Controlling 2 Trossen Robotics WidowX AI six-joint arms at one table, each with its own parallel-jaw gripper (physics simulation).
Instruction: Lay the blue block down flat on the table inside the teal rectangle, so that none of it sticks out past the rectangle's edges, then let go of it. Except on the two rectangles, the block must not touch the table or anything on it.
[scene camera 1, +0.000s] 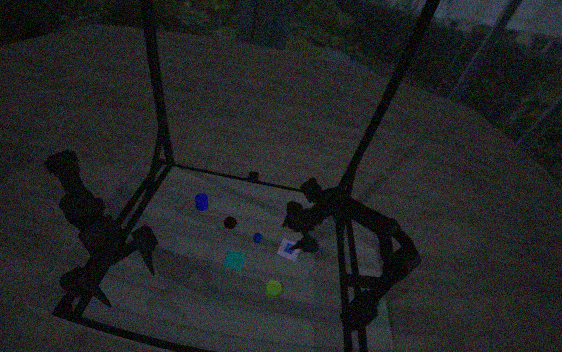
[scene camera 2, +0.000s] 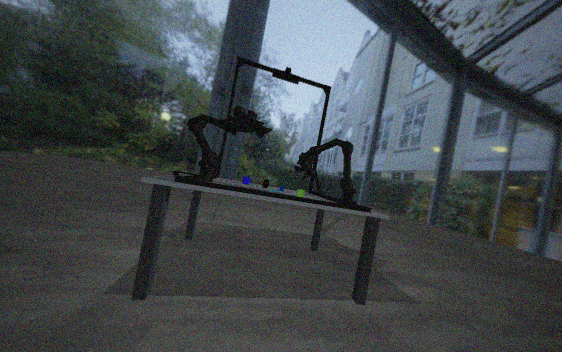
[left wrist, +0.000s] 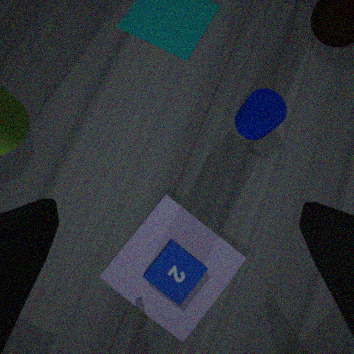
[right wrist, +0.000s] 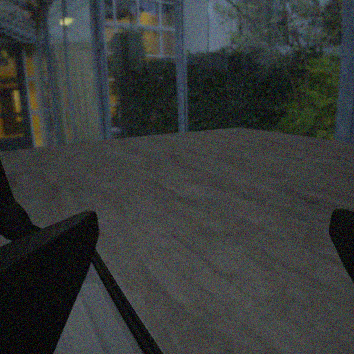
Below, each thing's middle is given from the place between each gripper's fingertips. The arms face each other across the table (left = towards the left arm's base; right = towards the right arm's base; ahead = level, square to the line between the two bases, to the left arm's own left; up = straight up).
Labels:
I see my right gripper 270 mm past the teal rectangle (left wrist: 178, 34), 120 mm to the right of it and 340 mm above it.
The teal rectangle is 16 cm to the right of my left hand, 11 cm below it and 9 cm ahead of it.

